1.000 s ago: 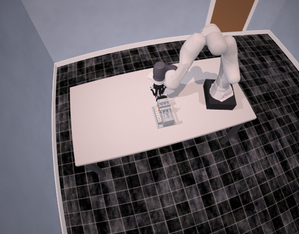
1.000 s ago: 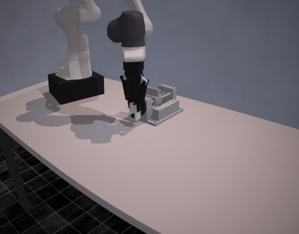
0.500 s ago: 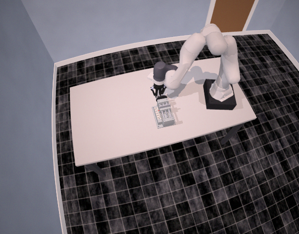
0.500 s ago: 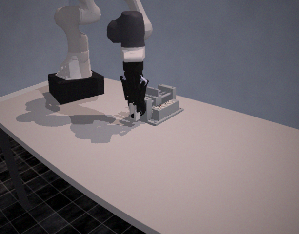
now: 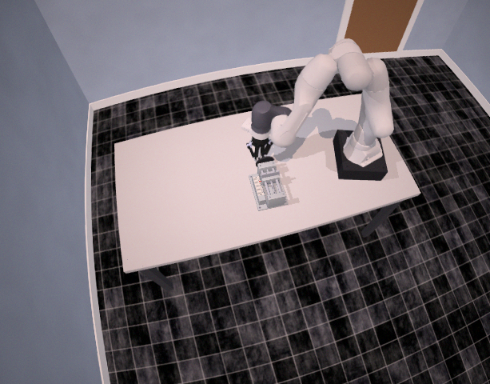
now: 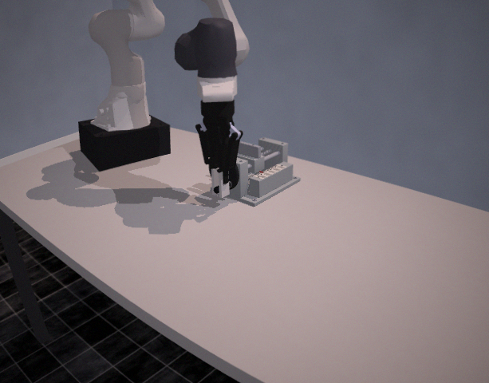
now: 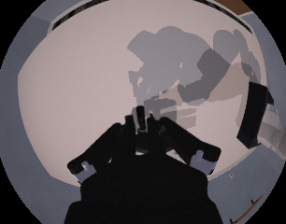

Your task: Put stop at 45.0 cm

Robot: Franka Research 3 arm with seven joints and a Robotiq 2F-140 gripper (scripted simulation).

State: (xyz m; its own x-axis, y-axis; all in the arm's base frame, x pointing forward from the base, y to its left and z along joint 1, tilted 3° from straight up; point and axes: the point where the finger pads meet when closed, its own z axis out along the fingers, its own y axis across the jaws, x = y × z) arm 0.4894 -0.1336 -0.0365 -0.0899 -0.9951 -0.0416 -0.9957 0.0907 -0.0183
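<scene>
Right now the black handwheel is 20 mm to the left of my hand and 10 mm below it. The rest, counted from my hand: grey stop fixture (120 mm to the left, 30 mm above).
</scene>
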